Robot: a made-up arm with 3 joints. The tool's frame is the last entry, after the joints.
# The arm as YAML. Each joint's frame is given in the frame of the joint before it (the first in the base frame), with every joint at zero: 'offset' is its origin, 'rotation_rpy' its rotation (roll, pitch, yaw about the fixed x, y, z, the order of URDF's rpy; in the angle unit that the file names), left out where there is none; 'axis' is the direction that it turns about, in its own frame. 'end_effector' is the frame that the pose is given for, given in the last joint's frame.
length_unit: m
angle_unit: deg
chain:
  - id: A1
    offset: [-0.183, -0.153, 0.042]
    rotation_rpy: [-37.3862, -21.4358, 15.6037]
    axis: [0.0, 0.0, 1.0]
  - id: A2
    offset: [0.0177, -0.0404, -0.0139]
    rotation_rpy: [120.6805, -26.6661, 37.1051]
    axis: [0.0, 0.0, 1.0]
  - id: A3
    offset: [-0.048, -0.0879, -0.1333]
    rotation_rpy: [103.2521, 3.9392, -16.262]
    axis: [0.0, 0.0, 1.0]
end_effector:
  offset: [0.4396, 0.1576, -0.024]
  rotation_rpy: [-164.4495, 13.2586, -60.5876]
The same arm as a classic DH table. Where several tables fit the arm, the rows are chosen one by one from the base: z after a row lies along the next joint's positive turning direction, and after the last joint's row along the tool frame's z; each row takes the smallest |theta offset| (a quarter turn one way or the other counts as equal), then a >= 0, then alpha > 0; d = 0 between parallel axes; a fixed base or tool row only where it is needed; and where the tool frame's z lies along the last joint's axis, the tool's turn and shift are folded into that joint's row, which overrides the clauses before.
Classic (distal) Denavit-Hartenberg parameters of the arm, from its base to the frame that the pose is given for. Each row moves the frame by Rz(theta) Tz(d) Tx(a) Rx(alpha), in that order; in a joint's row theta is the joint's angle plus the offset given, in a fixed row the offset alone. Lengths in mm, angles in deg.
base (fixed): a -238.5  alpha -42.3  d 36.2  theta_offset 41.16
A1: a -20.9  alpha 117.13  d 13.8  theta_offset 19.13
A2: a -19.9  alpha 103.22  d -66.6  theta_offset 13.09
A3: a 353.4  alpha -159.67  d 900.7  theta_offset -25.14
tool (fixed): a 0  alpha 0  d 878.6  theta_offset 41.31

